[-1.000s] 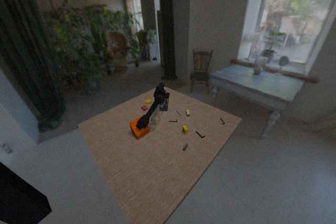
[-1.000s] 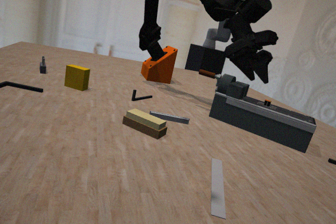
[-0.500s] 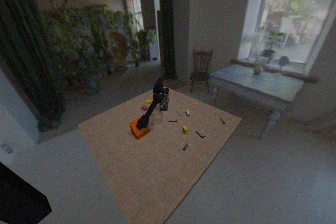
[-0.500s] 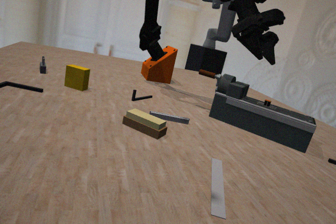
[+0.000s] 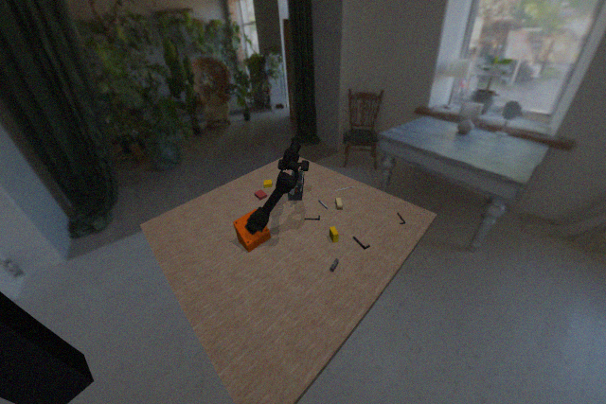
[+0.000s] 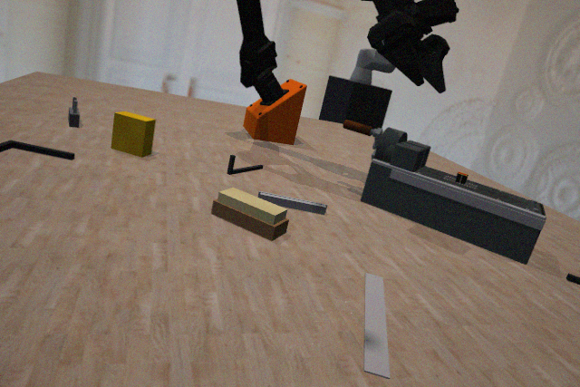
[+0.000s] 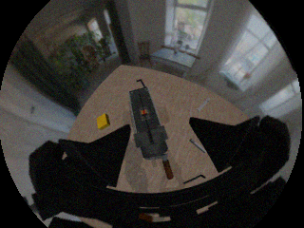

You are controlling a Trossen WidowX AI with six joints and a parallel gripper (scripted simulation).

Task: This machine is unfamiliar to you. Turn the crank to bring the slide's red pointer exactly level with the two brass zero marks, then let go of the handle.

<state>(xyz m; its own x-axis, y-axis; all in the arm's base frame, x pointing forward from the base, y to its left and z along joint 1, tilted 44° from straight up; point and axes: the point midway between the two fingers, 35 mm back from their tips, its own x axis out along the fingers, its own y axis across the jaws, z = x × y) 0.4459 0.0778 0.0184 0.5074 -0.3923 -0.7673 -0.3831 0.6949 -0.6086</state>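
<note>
Right now my gripper tip is 90 mm past the brown crank handle, 90 mm above it and 50 mm to the left of it. The rest, counted from my gripper tip: red pointer (120 mm below, 60 mm to the left, 50 mm ahead); then red block (220 mm to the left, 190 mm below, 150 mm behind); then grey bar (200 mm to the right, 200 mm below).
</note>
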